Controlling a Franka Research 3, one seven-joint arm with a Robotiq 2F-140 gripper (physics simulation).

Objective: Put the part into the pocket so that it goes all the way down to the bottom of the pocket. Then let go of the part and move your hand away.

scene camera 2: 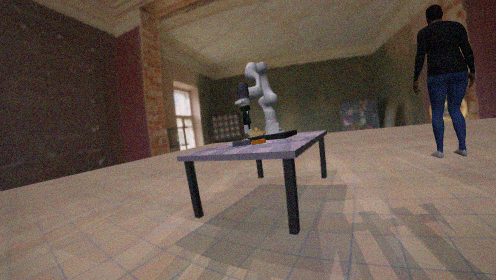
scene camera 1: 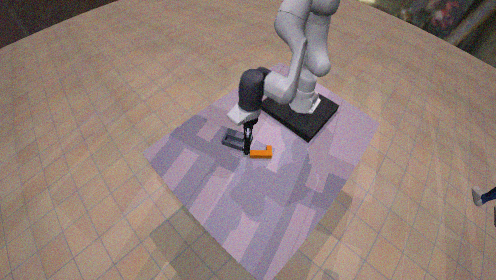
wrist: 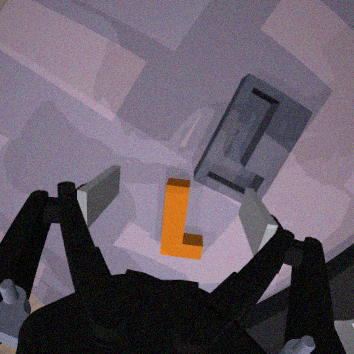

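An orange L-shaped part lies flat on the table, outside and beside the grey block with the pocket. In the wrist view the part's short leg is at the lower end and points right. The block is up and to the right, turned at an angle to the part, and its L-shaped pocket is empty. My gripper is open and points down. In the wrist view its fingers stand on either side of the part, apart from it. Their exact height is unclear.
The black base plate under the arm lies behind the part and the block on the table. A person stands on the floor away from the table.
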